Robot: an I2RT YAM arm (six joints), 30 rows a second.
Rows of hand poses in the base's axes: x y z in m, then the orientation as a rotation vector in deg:
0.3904 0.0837 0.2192 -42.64 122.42 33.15
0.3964 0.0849 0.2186 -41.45 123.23 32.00
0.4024 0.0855 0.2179 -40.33 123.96 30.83
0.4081 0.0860 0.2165 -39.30 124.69 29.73
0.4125 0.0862 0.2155 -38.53 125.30 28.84
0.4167 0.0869 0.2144 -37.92 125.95 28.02
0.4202 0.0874 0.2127 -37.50 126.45 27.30
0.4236 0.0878 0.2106 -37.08 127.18 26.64
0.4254 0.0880 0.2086 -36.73 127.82 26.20
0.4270 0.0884 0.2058 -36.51 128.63 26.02
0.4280 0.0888 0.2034 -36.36 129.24 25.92
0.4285 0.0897 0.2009 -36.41 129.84 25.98
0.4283 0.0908 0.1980 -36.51 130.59 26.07
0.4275 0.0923 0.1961 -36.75 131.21 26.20
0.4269 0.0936 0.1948 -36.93 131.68 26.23
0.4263 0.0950 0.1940 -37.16 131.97 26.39
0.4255 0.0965 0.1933 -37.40 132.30 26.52
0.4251 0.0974 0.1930 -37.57 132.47 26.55
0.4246 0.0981 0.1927 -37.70 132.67 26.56
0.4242 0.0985 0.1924 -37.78 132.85 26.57
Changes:
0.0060 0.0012 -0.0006 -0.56 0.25 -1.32
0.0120 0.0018 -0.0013 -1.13 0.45 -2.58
0.0177 0.0023 -0.0027 -1.70 0.68 -3.75
0.0221 0.0025 -0.0037 -2.19 0.90 -4.64
0.0263 0.0032 -0.0048 -2.72 1.18 -5.40
0.0298 0.0037 -0.0065 -3.20 1.38 -5.98
0.0332 0.0041 -0.0086 -3.73 1.80 -6.54
0.0350 0.0043 -0.0106 -4.11 2.23 -6.97
0.0366 0.0047 -0.0134 -4.45 2.90 -7.22
0.0376 0.0051 -0.0158 -4.69 3.41 -7.39
0.0381 0.0060 -0.0183 -4.89 3.98 -7.35
0.0379 0.0071 -0.0212 -5.15 4.69 -7.28
0.0371 0.0086 -0.0231 -5.39 5.29 -7.09
0.0365 0.0099 -0.0244 -5.61 5.72 -6.96
0.0359 0.0113 -0.0252 -5.70 6.04 -6.76
0.0351 0.0128 -0.0259 -5.83 6.38 -6.55
0.0347 0.0137 -0.0262 -5.94 6.54 -6.43
0.0342 0.0144 -0.0265 -6.05 6.73 -6.34
0.0338 0.0148 -0.0268 -6.14 6.89 -6.29

